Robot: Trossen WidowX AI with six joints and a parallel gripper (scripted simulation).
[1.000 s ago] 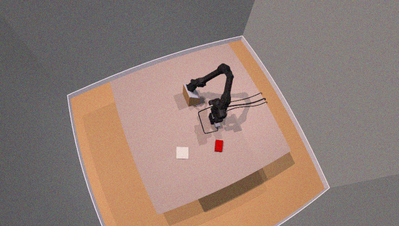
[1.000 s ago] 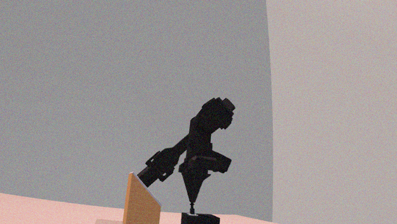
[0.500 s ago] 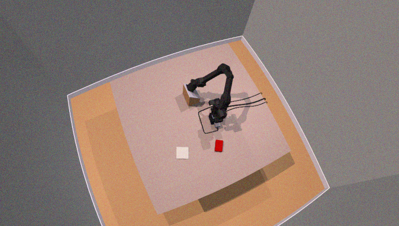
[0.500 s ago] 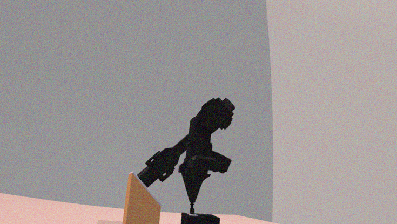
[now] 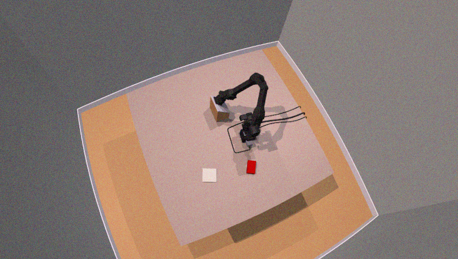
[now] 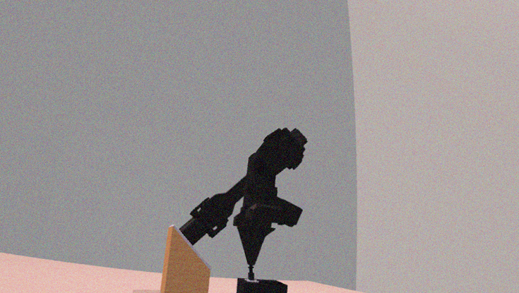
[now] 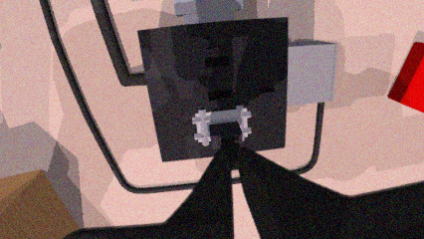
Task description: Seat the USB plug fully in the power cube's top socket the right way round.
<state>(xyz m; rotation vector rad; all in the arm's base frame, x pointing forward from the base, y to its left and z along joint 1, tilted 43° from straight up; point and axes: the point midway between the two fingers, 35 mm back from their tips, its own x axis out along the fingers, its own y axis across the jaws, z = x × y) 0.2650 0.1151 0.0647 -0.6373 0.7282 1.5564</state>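
My gripper tip is 20 mm above the USB plug. Also, from my gripper tip: red block (230 mm ahead, 90 mm below, 10 mm to the right); then USB socket (30 mm below); then white block (320 mm to the right, 210 mm ahead, 100 mm below).
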